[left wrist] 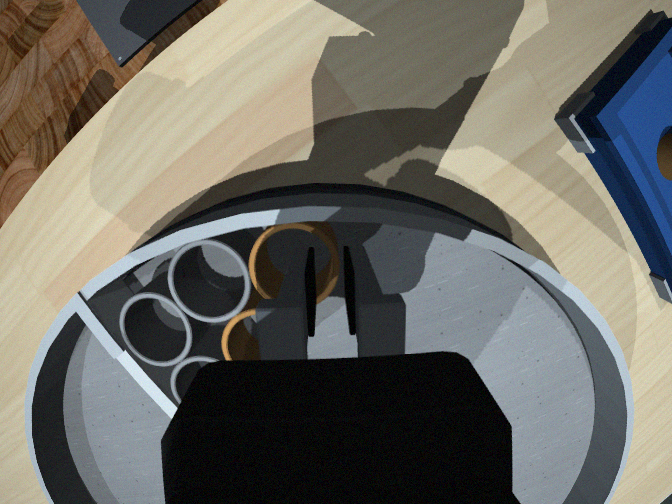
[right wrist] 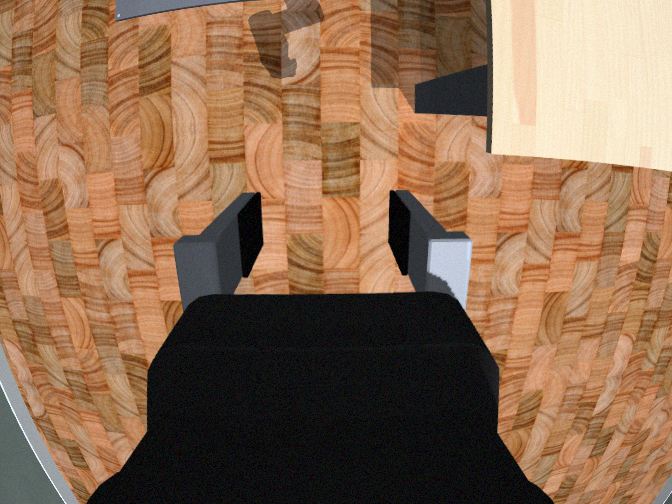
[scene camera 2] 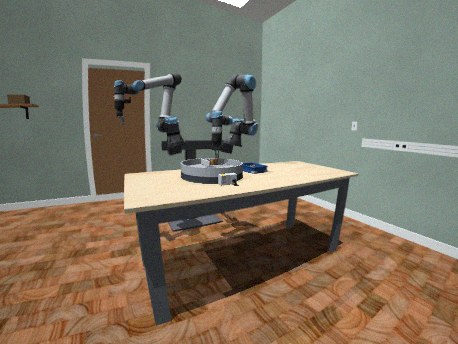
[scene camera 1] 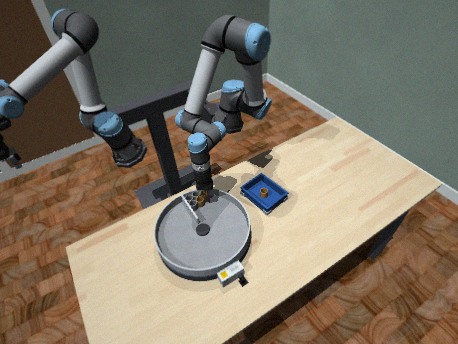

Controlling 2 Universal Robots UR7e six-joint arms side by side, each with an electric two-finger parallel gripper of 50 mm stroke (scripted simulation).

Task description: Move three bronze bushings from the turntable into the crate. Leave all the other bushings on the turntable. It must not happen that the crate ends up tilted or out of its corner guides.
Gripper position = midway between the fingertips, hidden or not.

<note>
I see my left gripper (left wrist: 329,273), my right gripper (right wrist: 325,217), a blue crate (scene camera 1: 251,189), a bronze bushing (left wrist: 237,344) and a bronze bushing (left wrist: 267,280).
The blue crate also shows in the left wrist view (left wrist: 617,166). The right wrist view misses the blue crate: it is out of frame.
</note>
